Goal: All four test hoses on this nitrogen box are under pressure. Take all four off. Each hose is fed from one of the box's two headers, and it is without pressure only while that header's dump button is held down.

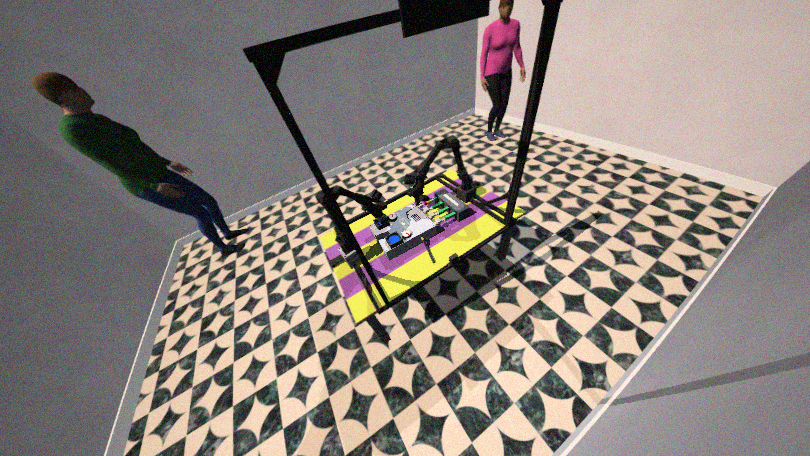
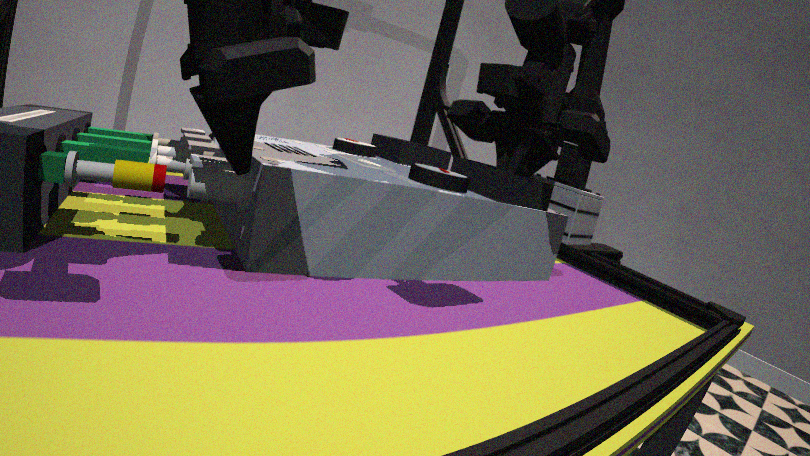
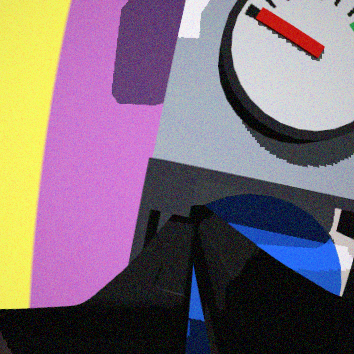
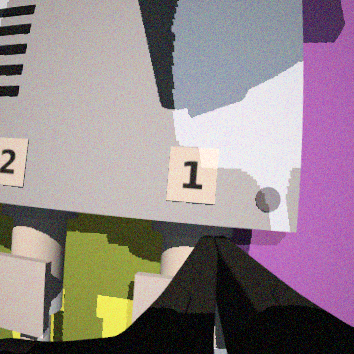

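Pixels of known places: left gripper, fingertip midpoint: [image 2: 500,197] [image 3: 190,216]; right gripper, fingertip midpoint: [image 1: 416,205] [image 2: 242,172] [image 4: 211,246]; left arm's base, link origin: [image 1: 348,248] [image 2: 569,185]; right arm's base, link origin: [image 1: 466,187].
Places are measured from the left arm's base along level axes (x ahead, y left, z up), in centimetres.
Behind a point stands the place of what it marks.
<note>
The grey nitrogen box [image 1: 412,223] @[z -3.2, x 41.4, y -9.4 cm] [image 2: 426,235] @[z -7.0, x 39.6, y 8.3 cm] [image 3: 197,133] @[z -3.2, x 32.9, y 7.8 cm] [image 4: 88,140] @[z -3.1, x 51.0, y -0.8 cm] stands on the purple stripe of the table. Several green hoses [image 1: 444,210] @[z -5.2, x 64.9, y -14.1 cm] run from its far side. My left gripper [image 1: 381,221] @[z -2.9, x 29.9, y 7.9 cm] [image 2: 521,178] @[z -2.9, x 29.9, y 7.9 cm] [image 3: 190,216] @[z -2.9, x 29.9, y 7.9 cm] is shut and empty, its tips over the rim of a blue dump button [image 3: 288,242] @[z -3.0, x 29.1, y 4.3 cm]. Beyond the button is a round gauge [image 3: 298,77] @[z -1.7, x 34.7, y 4.8 cm] with a red needle. My right gripper [image 1: 419,200] @[z -4.3, x 55.2, y 3.3 cm] [image 2: 240,167] @[z -4.3, x 55.2, y 3.3 cm] [image 4: 211,246] @[z -4.3, x 55.2, y 3.3 cm] is shut and empty at the box edge below the label 1 [image 4: 192,174] @[z -3.1, x 52.5, y 2.8 cm], beside a beige hose coupler [image 4: 173,260] @[z -4.6, x 55.7, y 1.8 cm]. A second coupler [image 4: 31,246] @[z -4.5, x 55.0, y -4.3 cm] sits under the label 2 [image 4: 8,161] @[z -3.1, x 51.5, y -4.1 cm].
A second blue button [image 1: 394,240] @[z -1.5, x 24.2, y -14.0 cm] and a gauge [image 1: 406,233] @[z -1.5, x 32.6, y -14.8 cm] show on the box top. A dark block [image 1: 453,204] @[z -3.1, x 71.5, y -16.0 cm] lies at the hoses' far end. Black frame posts [image 1: 525,136] @[z 45.1, x 84.4, y -47.8 cm] stand around the yellow-and-purple table [image 1: 430,267] @[z -11.2, x 30.4, y -37.5 cm]. Two people [image 1: 500,68] [image 1: 200,208] stand on the tiled floor.
</note>
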